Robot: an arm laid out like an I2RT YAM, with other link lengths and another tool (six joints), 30 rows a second.
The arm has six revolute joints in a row. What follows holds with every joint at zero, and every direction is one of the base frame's.
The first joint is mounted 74.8 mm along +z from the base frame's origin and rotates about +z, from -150 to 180 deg.
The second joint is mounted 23.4 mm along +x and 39.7 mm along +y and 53.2 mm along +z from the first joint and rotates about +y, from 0 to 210 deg.
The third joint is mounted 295.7 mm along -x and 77.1 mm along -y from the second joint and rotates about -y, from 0 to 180 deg.
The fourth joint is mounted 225.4 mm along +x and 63.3 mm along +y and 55.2 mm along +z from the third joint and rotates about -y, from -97 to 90 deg.
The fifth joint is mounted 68.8 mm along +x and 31.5 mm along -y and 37.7 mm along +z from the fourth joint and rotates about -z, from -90 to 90 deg.
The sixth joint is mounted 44.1 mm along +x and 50.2 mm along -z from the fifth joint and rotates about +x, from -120 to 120 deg.
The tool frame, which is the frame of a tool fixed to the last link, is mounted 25 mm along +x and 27 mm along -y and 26 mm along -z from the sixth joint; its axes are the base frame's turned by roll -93.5, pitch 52.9 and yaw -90 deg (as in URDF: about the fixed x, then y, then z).
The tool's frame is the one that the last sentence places.
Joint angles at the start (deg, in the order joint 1, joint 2, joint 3, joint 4, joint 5, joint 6): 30.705, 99.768, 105.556, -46.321, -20.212, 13.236
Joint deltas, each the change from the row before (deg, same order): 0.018, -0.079, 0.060, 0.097, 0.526, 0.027; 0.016, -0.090, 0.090, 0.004, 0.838, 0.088; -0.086, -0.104, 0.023, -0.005, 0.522, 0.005; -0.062, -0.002, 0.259, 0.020, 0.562, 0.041; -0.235, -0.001, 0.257, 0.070, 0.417, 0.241; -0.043, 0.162, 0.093, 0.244, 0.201, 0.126; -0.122, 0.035, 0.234, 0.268, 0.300, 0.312; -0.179, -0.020, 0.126, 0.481, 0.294, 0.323
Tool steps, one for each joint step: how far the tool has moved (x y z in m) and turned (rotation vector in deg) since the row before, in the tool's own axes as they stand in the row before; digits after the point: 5 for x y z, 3 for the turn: -0.00047, -0.00047, -0.00080, 0.557, 0.012, -0.064; -0.00027, -0.00067, -0.00115, 0.824, 0.176, 0.028; 0.00010, -0.00085, -0.00120, 0.592, 0.113, 0.026; -0.00077, -0.00116, -0.00108, 0.671, -0.010, -0.009; -0.00048, -0.00189, -0.00137, 0.691, -0.106, 0.279; -0.00030, -0.00102, 0.00083, 0.285, -0.074, 0.096; -0.00105, -0.00139, -0.00061, 0.548, -0.290, 0.232; -0.00105, -0.00177, -0.00068, 0.646, -0.429, 0.224
